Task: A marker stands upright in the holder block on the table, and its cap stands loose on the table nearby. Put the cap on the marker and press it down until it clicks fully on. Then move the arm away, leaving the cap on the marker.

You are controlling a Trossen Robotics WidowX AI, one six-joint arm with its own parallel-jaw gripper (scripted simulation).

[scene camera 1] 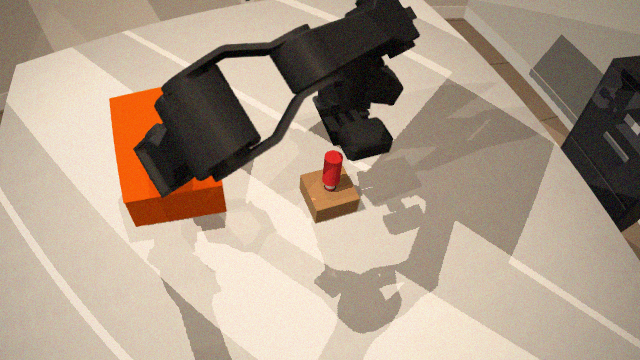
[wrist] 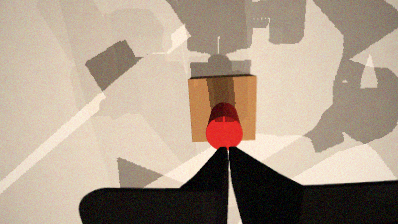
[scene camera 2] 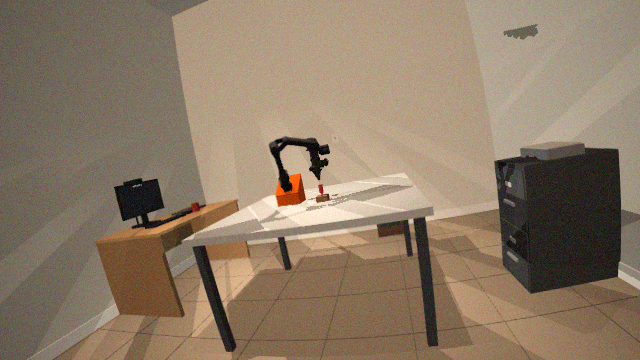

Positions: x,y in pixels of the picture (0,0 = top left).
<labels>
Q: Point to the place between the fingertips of my gripper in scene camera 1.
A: At 335,143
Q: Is my gripper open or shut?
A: Shut.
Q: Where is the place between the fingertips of my gripper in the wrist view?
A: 227,153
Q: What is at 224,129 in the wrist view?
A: A marker cap.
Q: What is my gripper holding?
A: Nothing.
</labels>
